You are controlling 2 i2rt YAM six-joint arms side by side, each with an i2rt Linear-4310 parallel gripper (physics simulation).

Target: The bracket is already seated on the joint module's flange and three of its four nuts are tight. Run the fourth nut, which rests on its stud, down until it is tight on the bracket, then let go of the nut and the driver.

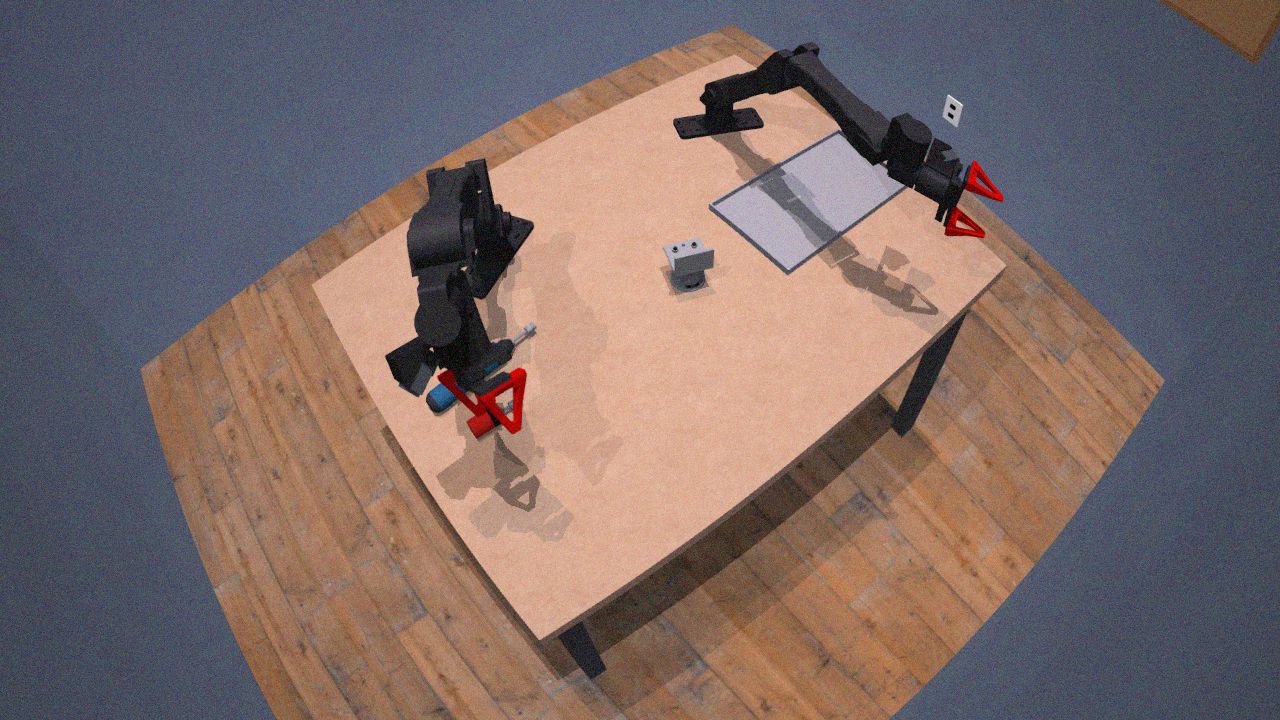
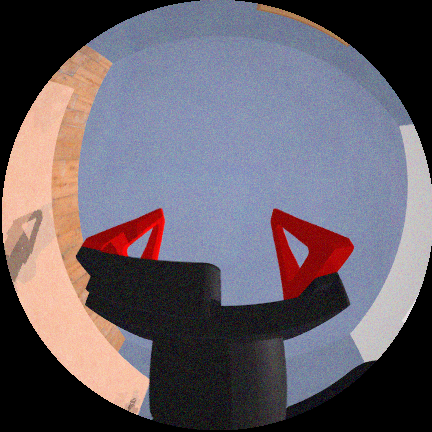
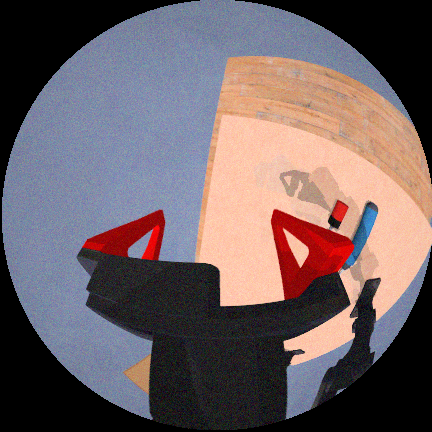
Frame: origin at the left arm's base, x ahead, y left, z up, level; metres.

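Seen in the pictures: left gripper, fingertip midpoint: (image 1: 993,217) (image 2: 217,214); right gripper, fingertip midpoint: (image 1: 498,423) (image 3: 217,215); left arm's base, origin of the base link: (image 1: 718,124) (image 3: 289,352); right arm's base, origin of the base link: (image 1: 495,256) (image 3: 364,299).
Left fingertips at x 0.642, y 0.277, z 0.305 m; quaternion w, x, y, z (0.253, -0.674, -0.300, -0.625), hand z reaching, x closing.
Observation:
Pixels of each thing's middle, then the offset from my left fingertips to it. Level surfaces: height alone.
- light grey bracket, body centre: (image 1: 688,249) 0.227 m back, 0.484 m right, 0.223 m down
- dark round joint module, body centre: (image 1: 688,265) 0.227 m back, 0.484 m right, 0.268 m down
- blue-handled driver, body centre: (image 1: 481,365) (image 3: 355,247) 0.136 m back, 0.879 m right, 0.285 m down
- shorter red-handled driver, body centre: (image 1: 494,415) (image 3: 334,220) 0.035 m back, 0.873 m right, 0.288 m down
- dark-rimmed grey mat, its level: 0.301 m down
- wooden table, its level: 0.305 m down
The light grey bracket (image 1: 695,259) sits upright on the dark round joint module (image 1: 688,282) near the table's middle. Two dark nuts or studs show on its top; which nut is loose cannot be told. A blue-handled driver (image 1: 440,397) (image 3: 364,235) lies on the table under the right arm, its silver tip pointing towards the bracket side. A shorter red-handled driver (image 1: 480,424) (image 3: 340,211) lies beside it, partly hidden by the fingers. My right gripper (image 1: 503,421) (image 3: 217,215) is open and empty above the red-handled driver. My left gripper (image 1: 991,217) (image 2: 217,214) is open and empty beyond the grey mat, far from the bracket.
The dark-rimmed grey mat (image 1: 760,232) lies right of the bracket, partly under the left arm. The wooden table (image 1: 644,465) has its left edge close to the drivers. The left arm's base (image 1: 693,126) stands at the back.

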